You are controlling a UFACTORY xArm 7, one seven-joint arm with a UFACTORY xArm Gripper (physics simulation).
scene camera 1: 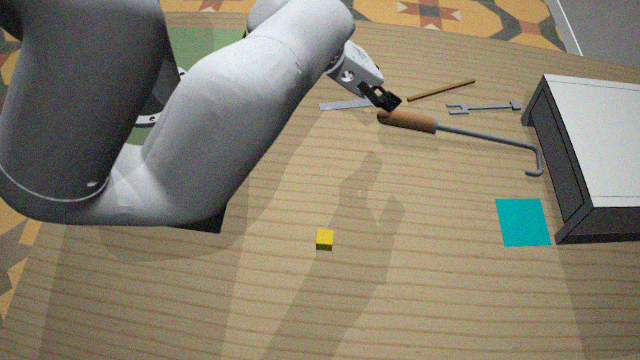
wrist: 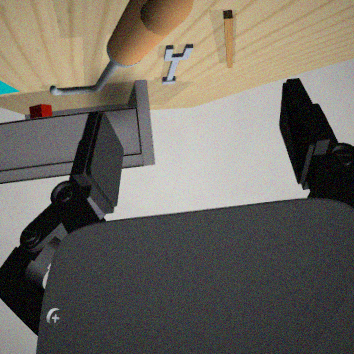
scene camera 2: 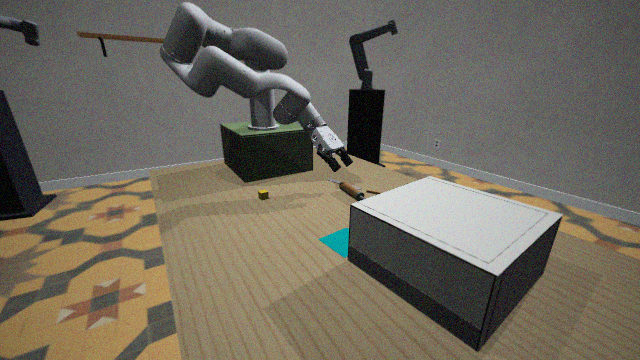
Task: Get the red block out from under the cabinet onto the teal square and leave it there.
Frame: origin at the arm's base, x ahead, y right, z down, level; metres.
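Seen in the pictures: gripper, fingertip midpoint: (scene camera 1: 384,89) (wrist: 194,115) (scene camera 2: 344,167); arm's base at its link origin: (scene camera 1: 154,96) (scene camera 2: 263,128).
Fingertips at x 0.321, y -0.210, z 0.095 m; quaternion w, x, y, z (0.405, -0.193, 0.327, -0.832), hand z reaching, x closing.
Offsets run from my fingertips to a thing's middle. "spot": to the spot under its first point.
The red block {dx +0.494, dy +0.047, dz +0.069 m} (wrist: 41,111) shows small at the cabinet's lower front edge in the wrist view; it is hidden in both scene views. The white and grey cabinet {dx +0.462, dy -0.006, dz +0.017 m} (scene camera 1: 615,145) (scene camera 2: 450,225) (wrist: 145,125) stands at the table's far end from the arm. The teal square {spot: dx +0.301, dy +0.144, dz +0.085 m} (scene camera 1: 522,222) (scene camera 2: 336,241) (wrist: 6,89) lies before its opening. A hooked rod with an orange-brown handle {dx +0.168, dy +0.014, dz +0.072 m} (scene camera 1: 407,121) (scene camera 2: 351,189) (wrist: 150,30) lies on the table, its hook outside the cabinet front. My gripper (scene camera 1: 387,98) (scene camera 2: 343,164) (wrist: 194,115) is open and empty, tilted, raised near the handle's end.
A yellow block {dx -0.026, dy +0.279, dz +0.073 m} (scene camera 1: 325,240) (scene camera 2: 263,195) sits mid-table. A grey forked tool {dx +0.208, dy -0.108, dz +0.082 m} (scene camera 1: 492,107) (wrist: 172,67) and a thin wooden stick {dx +0.112, dy -0.126, dz +0.082 m} (scene camera 1: 441,90) (wrist: 229,40) lie beyond the hooked rod. A flat grey strip {dx -0.050, dy -0.028, dz +0.085 m} (scene camera 1: 342,104) lies near the gripper. The green-topped base (scene camera 2: 267,150) carries the arm.
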